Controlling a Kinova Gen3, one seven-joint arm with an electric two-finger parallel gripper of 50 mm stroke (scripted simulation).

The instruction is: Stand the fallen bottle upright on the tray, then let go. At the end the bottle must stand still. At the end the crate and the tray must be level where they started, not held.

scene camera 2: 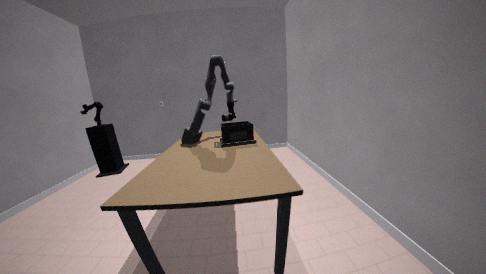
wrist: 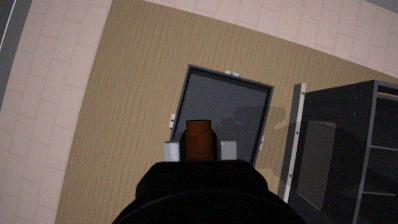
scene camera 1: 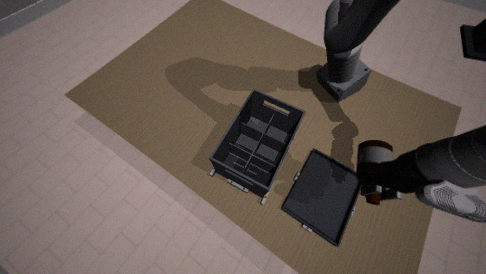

Labels:
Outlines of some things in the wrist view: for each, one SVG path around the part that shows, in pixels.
The gripper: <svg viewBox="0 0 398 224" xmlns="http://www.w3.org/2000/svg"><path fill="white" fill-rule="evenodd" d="M307 223L285 201L269 191L267 181L251 164L245 160L237 159L237 142L234 139L228 140L219 131L214 131L213 150L216 160L184 161L185 134L183 132L179 132L172 141L166 141L163 144L164 162L155 163L147 171L136 186L135 200L123 209L112 224Z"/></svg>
A brown bottle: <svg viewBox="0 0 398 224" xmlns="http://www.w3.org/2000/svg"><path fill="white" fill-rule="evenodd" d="M187 120L186 130L184 130L184 161L216 160L213 150L211 120Z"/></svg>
A dark crate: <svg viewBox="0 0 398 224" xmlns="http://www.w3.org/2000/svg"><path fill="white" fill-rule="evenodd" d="M398 84L380 80L369 80L305 93L287 204L307 224L356 224L356 222L357 224L398 224L398 98L377 94L377 92L398 96Z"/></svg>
A dark tray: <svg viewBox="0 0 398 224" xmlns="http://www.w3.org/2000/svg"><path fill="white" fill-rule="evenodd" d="M188 64L169 141L172 141L179 132L184 133L187 120L211 120L213 132L219 131L228 140L234 139L237 141L237 159L243 159L255 167L274 86Z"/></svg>

